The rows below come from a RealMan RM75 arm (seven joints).
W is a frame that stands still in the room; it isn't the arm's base.
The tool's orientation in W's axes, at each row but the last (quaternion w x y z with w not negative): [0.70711, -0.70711, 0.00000, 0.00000]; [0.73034, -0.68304, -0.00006, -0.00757]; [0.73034, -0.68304, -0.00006, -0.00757]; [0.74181, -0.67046, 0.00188, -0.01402]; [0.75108, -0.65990, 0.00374, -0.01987]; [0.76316, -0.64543, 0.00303, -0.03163]
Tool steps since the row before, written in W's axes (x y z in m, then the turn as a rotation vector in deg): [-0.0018, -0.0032, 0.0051, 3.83, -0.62, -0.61]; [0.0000, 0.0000, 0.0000, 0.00, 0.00, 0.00]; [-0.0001, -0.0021, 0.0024, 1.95, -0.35, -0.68]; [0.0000, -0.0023, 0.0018, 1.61, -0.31, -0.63]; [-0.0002, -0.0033, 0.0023, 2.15, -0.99, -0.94]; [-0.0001, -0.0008, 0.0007, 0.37, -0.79, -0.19]
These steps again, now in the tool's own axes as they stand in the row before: [-0.0018, -0.0051, -0.0032, 3.83, 0.61, -0.62]; [0.0000, 0.0000, 0.0000, 0.00, 0.00, 0.00]; [-0.0001, -0.0025, -0.0019, 1.95, 0.68, -0.37]; [0.0001, -0.0020, -0.0021, 1.61, 0.62, -0.34]; [0.0000, -0.0027, -0.0030, 2.16, 0.86, -1.03]; [0.0000, -0.0008, -0.0007, 0.40, 0.07, -0.79]
